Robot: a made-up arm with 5 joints.
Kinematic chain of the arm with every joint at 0, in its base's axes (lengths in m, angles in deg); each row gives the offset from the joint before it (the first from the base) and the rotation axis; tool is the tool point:
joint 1: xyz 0 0 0.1 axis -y
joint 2: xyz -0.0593 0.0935 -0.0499 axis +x
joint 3: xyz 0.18 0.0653 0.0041 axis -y
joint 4: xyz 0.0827 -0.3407 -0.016 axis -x
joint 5: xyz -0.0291 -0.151 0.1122 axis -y
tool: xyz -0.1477 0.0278 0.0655
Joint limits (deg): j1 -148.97..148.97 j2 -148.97..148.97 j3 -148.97..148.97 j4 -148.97..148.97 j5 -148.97..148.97
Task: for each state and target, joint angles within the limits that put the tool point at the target. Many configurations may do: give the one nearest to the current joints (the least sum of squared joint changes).
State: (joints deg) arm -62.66 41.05 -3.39 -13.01 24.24
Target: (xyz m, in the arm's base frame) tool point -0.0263 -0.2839 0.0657
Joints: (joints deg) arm -61.11 22.69 -1.44 21.02 18.05
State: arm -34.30 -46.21 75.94 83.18 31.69
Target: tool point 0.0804 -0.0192 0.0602
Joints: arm -23.01 -72.54 85.32 116.32 6.33
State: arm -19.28 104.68 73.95 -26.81 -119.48
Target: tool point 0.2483 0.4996 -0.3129
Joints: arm 8.58 148.97 60.09 -58.72 -98.50
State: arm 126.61 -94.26 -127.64 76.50 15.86
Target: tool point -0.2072 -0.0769 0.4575
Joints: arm 87.93 -68.83 -123.79 21.24 -14.53
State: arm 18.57 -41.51 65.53 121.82 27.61
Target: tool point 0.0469 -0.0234 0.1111
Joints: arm 22.48 -57.76 58.91 121.04 16.59
